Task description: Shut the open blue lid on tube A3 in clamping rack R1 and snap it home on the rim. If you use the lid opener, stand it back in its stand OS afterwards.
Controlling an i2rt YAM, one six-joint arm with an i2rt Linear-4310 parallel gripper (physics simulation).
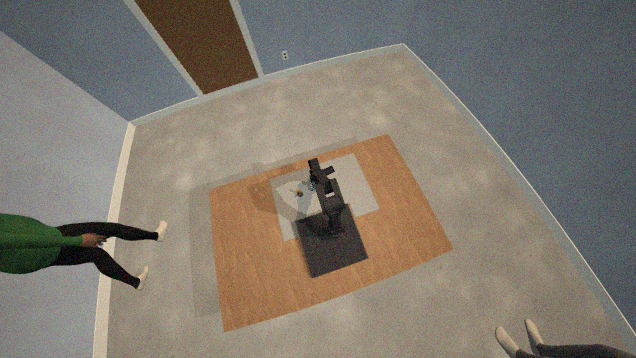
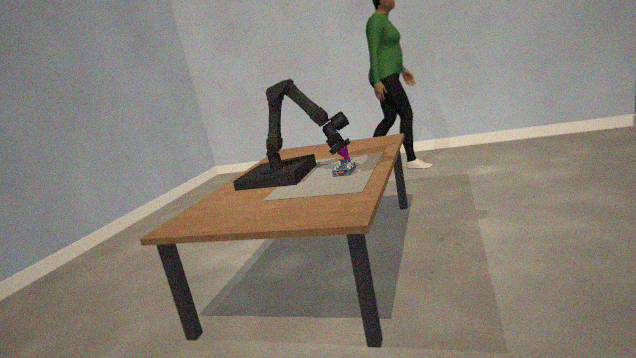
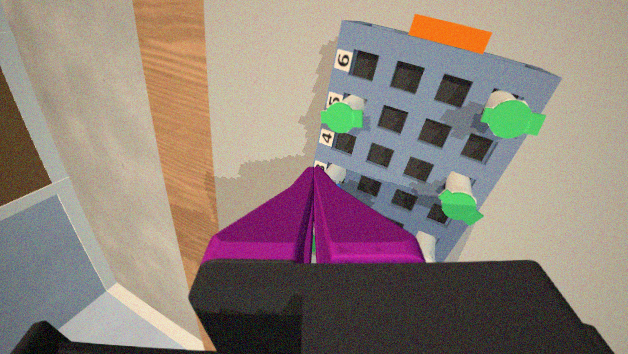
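Seen in the pictures: gripper, between the fingertips: (image 2: 350,161) (image 3: 314,177); arm's base, origin of its link: (image 1: 336,232) (image 2: 277,168).
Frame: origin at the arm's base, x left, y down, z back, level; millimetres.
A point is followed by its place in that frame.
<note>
Clamping rack R1 (image 3: 385,46) {x -5, y 27, z -380 mm} (image 2: 350,171) {x 27, y 48, z -391 mm} is a blue block with an orange tab on one end. Tube A3 (image 3: 335,173) {x 57, y 20, z -377 mm} is white and stands in the row marked 3, at the numbered edge. A small sliver of its blue lid (image 3: 338,185) {x 55, y 9, z -372 mm} shows beside the fingers; the rest is hidden, so its angle cannot be told. My gripper (image 3: 314,177) {x 57, y 8, z -384 mm} (image 2: 347,160) {x 57, y 8, z -384 mm} has magenta fingers, is shut and empty, with its tips over the rack's edge close to tube A3. Contact cannot be told. The lid opener (image 1: 299,192) {x 186, y 6, z -287 mm} shows as a small orange and dark thing beside the rack, apparently in its stand.
Green-lidded tubes (image 3: 342,117) {x 23, y 8, z -382 mm} (image 3: 510,118) {x -2, y 8, z -328 mm} (image 3: 460,205) {x 35, y 8, z -323 mm} stand in the rack near the fingers. A white tube (image 3: 426,246) {x 70, y 17, z -320 mm} is partly hidden by the gripper. The rack rests on a grey mat (image 2: 320,189) {x -196, y 57, z -332 mm} on the wooden table (image 2: 280,215) {x -474, y 60, z -289 mm}. People stand beyond the table.
</note>
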